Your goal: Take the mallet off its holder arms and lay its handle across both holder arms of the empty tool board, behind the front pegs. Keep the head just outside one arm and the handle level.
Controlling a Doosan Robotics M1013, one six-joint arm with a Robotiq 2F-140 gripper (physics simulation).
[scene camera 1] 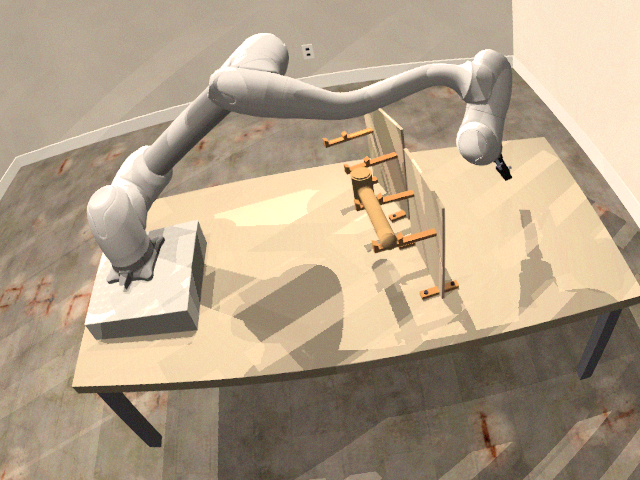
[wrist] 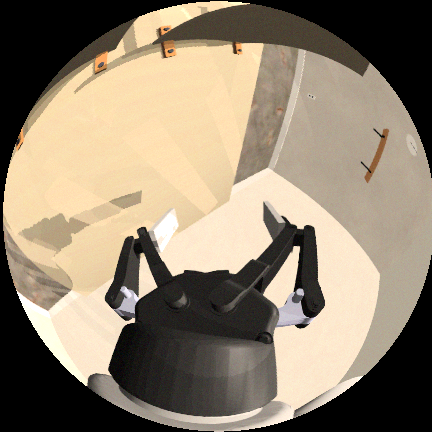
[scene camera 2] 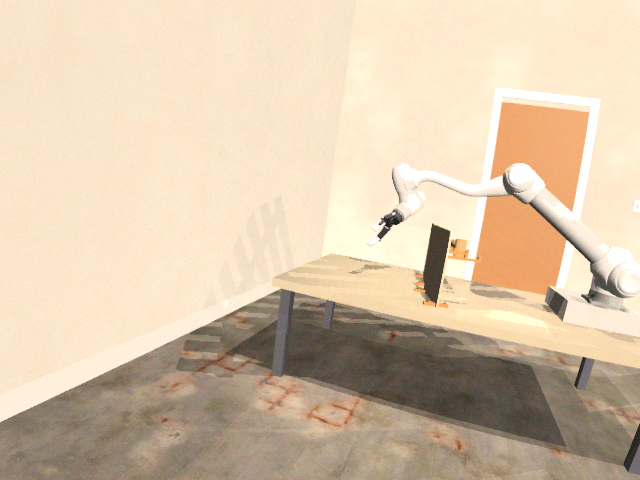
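The tan wooden mallet (scene camera 1: 374,210) (scene camera 2: 460,245) rests with its handle across both orange holder arms of the nearer tool board (scene camera 1: 424,206) in scene view 1. Its thick head is just outside the arm toward the other board. The empty tool board (scene camera 1: 388,135) (scene camera 2: 436,263) stands beyond it, with two bare orange arms (scene camera 1: 356,135) (scene camera 1: 382,161) that carry upright pegs. My gripper (scene camera 1: 504,171) (scene camera 2: 374,234) (wrist: 217,213) is open and empty. It hangs in the air behind the boards, on the side away from the arm's base, well apart from the mallet.
Both boards stand upright on the wooden table (scene camera 1: 279,330) (scene camera 2: 320,273) (wrist: 150,115), on orange feet (scene camera 1: 439,289) (wrist: 101,63). The arm's grey base block (scene camera 1: 149,310) is at the other table end. My arm reaches over the boards. A brown wall rack (wrist: 378,155) shows in the wrist view.
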